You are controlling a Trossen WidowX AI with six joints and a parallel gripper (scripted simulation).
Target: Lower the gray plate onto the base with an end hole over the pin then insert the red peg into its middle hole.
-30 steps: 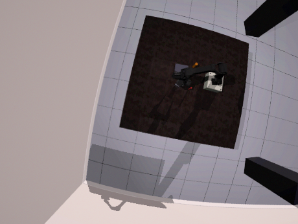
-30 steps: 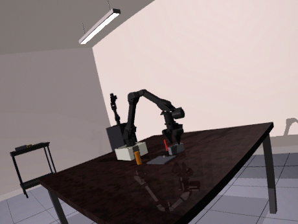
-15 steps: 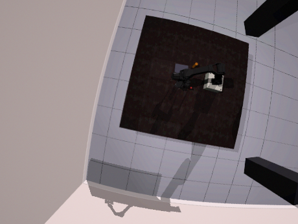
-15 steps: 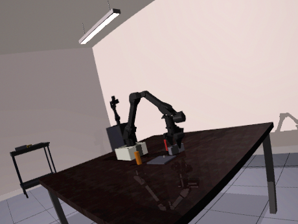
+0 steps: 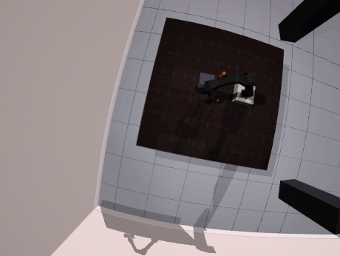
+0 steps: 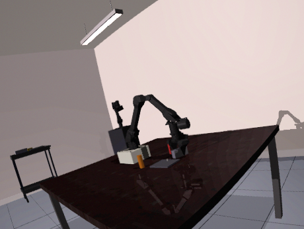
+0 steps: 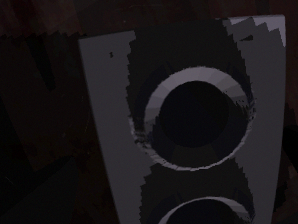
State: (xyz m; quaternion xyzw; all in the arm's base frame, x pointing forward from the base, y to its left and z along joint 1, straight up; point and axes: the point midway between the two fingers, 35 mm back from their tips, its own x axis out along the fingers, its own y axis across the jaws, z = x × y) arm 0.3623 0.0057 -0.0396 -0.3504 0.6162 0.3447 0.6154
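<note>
My gripper tip is now 30 mm below the gray plate. The rest, counted from my gripper tip: red peg (110 mm behind, 70 mm to the left, 30 mm above); orange cylinder (180 mm to the right, 180 mm behind, 30 mm above); gray base (120 mm to the right, 40 mm behind).
</note>
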